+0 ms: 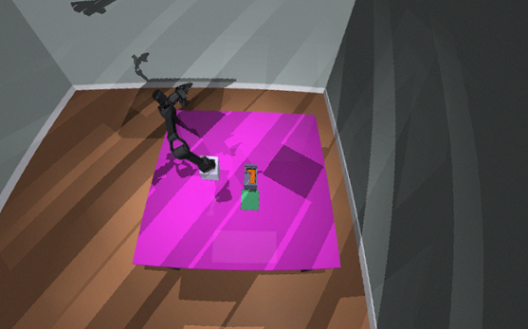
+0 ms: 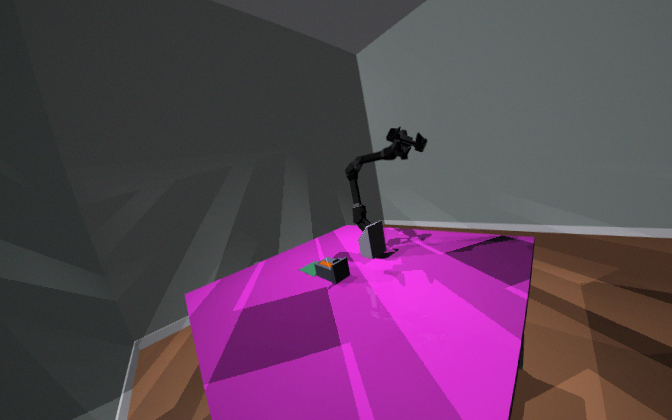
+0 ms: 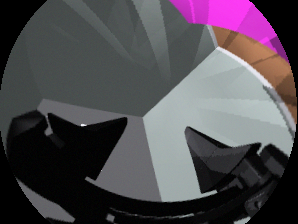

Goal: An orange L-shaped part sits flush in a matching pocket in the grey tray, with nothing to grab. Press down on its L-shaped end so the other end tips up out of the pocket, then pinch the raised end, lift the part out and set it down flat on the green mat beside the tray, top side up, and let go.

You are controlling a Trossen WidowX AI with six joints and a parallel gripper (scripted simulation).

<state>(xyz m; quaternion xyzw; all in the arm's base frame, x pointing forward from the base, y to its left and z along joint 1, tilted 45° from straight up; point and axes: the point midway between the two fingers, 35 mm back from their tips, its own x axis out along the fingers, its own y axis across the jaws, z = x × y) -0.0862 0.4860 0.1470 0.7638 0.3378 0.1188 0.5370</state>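
The orange L-shaped part is 360 mm ahead of my gripper tip, 290 mm to the right of it and 550 mm below it. The rest, counted from my gripper tip: green mat (360 mm ahead, 450 mm to the right, 610 mm below).
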